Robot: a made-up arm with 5 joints. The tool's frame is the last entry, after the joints.
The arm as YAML. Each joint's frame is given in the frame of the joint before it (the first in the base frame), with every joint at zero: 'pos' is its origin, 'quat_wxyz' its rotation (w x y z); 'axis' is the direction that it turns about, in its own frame. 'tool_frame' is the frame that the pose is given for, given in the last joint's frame.
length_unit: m
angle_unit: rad
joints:
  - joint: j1
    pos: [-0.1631, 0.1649, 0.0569]
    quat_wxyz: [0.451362, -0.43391, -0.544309, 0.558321]
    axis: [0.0, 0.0, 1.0]
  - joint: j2
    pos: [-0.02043, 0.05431, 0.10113]
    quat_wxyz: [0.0, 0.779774, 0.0, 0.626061]
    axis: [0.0, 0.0, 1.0]
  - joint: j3
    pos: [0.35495, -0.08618, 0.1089]
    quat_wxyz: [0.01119, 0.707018, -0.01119, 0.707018]
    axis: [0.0, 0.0, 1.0]
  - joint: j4
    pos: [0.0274, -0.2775, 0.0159]
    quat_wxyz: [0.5, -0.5, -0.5, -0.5]
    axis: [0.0, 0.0, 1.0]
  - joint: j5
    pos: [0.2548, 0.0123, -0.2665]
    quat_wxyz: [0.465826, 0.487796, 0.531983, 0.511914]
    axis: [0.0, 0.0, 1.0]
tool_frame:
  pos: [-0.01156, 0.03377, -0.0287]
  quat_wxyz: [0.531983, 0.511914, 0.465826, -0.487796]
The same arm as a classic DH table. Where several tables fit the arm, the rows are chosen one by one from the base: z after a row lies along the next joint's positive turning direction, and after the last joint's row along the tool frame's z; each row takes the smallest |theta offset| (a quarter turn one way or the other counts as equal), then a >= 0, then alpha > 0; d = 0 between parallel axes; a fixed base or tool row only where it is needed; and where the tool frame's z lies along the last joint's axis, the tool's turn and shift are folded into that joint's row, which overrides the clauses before.
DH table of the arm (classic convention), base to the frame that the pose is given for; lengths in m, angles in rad. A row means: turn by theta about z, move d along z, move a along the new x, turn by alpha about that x. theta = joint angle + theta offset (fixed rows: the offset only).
base (fixed): a -0.1963  alpha 1.5399  d 0.0531  theta0 -1.3529
j1: a -0.0543  alpha -1.7886  d 0.2203  theta0 1.564
j2: a -0.0749  alpha 1.5708  d 0.088  theta0 -0.0317
j3: a 0.0274  alpha -1.5708  d 0.3734  theta0 1.5708
j4: a -0.0108  alpha 1.6127  d -0.5333  theta0 0.0904
j5: a -0.0117  alpha 1.5289  d 0.2278  theta0 0
tool (fixed): a 0  alpha 0  d -0.0338  theta0 -1.4804

